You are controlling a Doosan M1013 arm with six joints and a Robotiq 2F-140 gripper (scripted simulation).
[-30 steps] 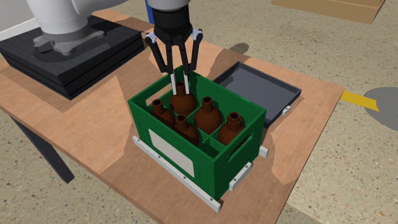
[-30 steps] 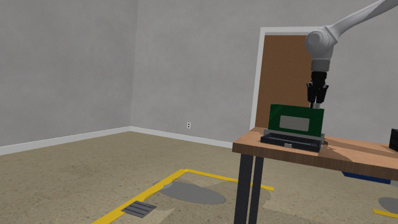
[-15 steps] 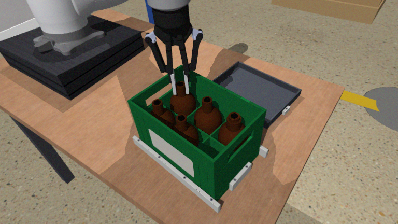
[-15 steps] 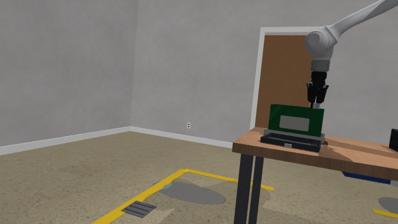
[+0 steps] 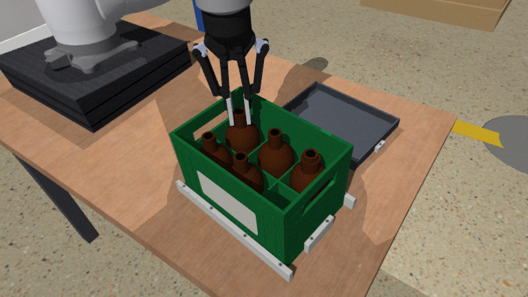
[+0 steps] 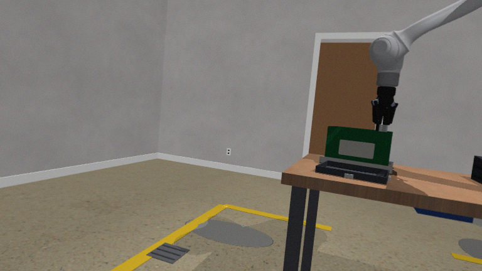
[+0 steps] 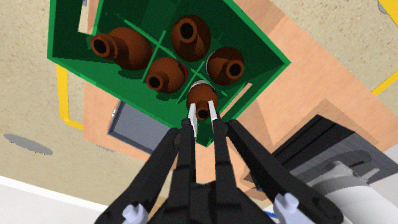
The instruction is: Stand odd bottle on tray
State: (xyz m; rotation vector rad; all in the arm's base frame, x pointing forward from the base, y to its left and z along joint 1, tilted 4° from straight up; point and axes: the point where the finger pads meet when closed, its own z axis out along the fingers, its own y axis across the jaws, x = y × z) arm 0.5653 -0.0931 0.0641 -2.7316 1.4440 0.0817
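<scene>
The crate is 8 cm ahead of my hand, 6 cm to the right of it and 9 cm below it. Also, from my hand: grey tray: 11 cm ahead, 22 cm to the left, 16 cm below.
</scene>
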